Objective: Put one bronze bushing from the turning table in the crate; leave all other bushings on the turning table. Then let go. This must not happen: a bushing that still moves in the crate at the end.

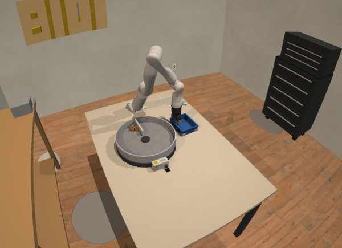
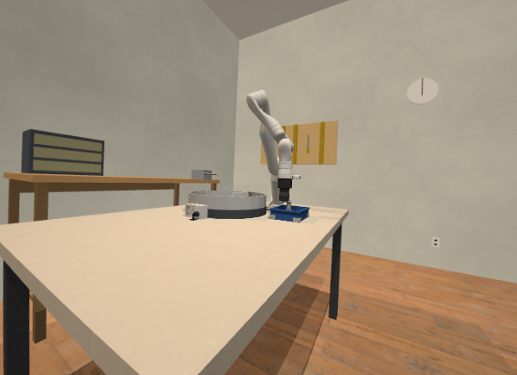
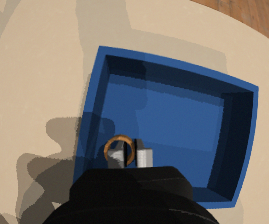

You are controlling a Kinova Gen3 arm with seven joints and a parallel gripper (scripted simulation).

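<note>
The blue crate is 4 cm ahead of my hand, 3 cm to the left of it and 1 cm below it. The rest, counted from my hand: grey turning table 10 cm ahead, 32 cm to the right, 2 cm above.
</note>
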